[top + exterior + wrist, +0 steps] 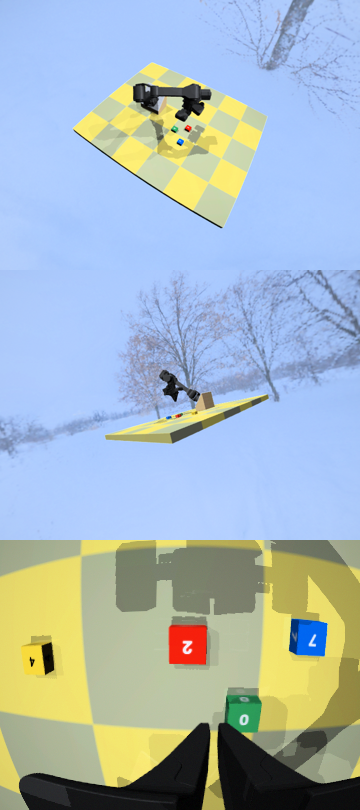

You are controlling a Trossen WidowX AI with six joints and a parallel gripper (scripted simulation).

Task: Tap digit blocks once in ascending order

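My gripper tip is now 2 cm short of the red block, 2 cm to the right of it and 11 cm above it. The rest, counted from my gripper tip: blue block (4 cm ahead, 10 cm to the right, 11 cm below); green block (4 cm behind, 4 cm to the right, 11 cm below); yellow block (1 cm behind, 18 cm to the left, 11 cm below).
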